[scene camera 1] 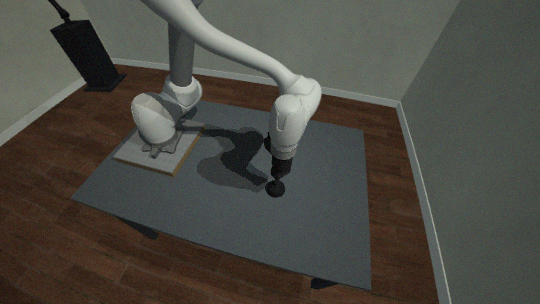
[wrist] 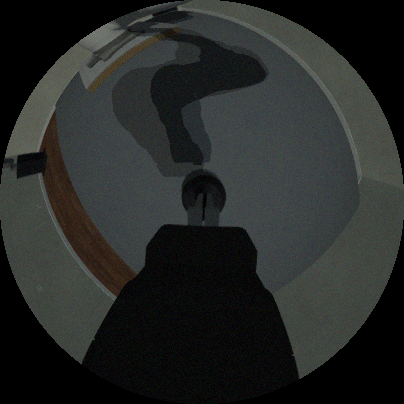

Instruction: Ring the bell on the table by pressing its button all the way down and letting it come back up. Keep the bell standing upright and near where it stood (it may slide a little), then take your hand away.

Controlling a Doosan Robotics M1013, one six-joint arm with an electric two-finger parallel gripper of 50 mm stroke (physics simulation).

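Pixels of known places: gripper, between the fingertips: (scene camera 1: 275, 176) (wrist: 204, 201); arm's base, origin of its link: (scene camera 1: 164, 140).
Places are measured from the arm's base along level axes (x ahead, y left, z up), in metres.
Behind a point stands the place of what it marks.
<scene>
The dark round bell (scene camera 1: 275, 189) {x 0.616, y -0.253, z -0.001 m} (wrist: 189, 192) {x 0.594, y -0.236, z -0.004 m} stands upright on the grey table (scene camera 1: 320, 225) {x 0.815, y -0.391, z -0.042 m} (wrist: 280, 150) {x 0.676, y -0.047, z -0.042 m}, right of the middle in the scene view. My gripper (scene camera 1: 277, 179) {x 0.614, y -0.219, z 0.052 m} (wrist: 204, 201) {x 0.614, y -0.219, z 0.052 m} is shut and empty, pointing down over the bell. Its fingertips are at the top of the bell, over the button. In the wrist view the fingers cover part of the bell, and the button is hidden or too dark to make out. Whether the tips touch the button or press it down cannot be told.
The arm's base stands on a pale board with a wooden edge (scene camera 1: 145, 162) {x -0.038, y -0.155, z 0.001 m} (wrist: 107, 75) {x 0.132, y -0.131, z -0.038 m} at the table's left. The arm's shadow falls left of the bell. A black box-like stand (scene camera 1: 87, 52) (wrist: 32, 165) is on the floor beyond the table.
</scene>
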